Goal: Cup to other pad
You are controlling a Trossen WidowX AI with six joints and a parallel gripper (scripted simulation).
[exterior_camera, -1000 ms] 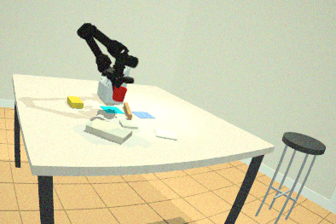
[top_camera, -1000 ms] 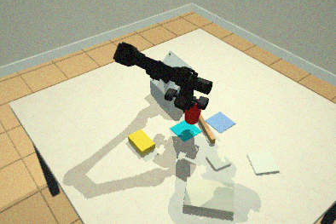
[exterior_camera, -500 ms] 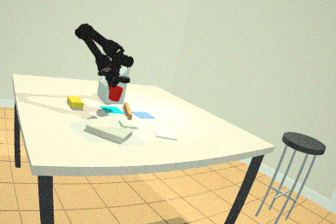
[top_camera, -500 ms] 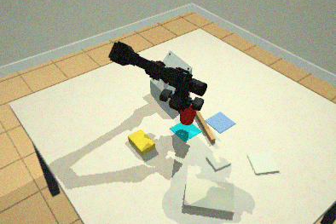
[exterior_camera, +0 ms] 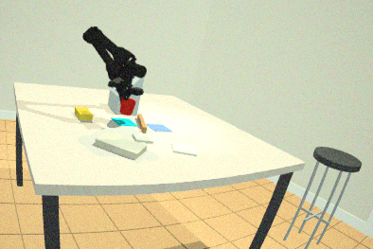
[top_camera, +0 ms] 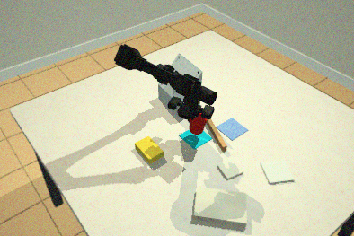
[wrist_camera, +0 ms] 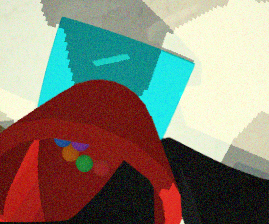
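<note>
The teal pad lies 9 cm below my gripper tip, 2 cm to the left of it and 2 cm ahead of it. Also, from my gripper tip: red cup (2 cm to the left, 2 cm ahead); yellow block (20 cm to the right, 7 cm below, 1 cm behind); wooden stick (10 cm to the left, 8 cm below, 4 cm ahead).
</note>
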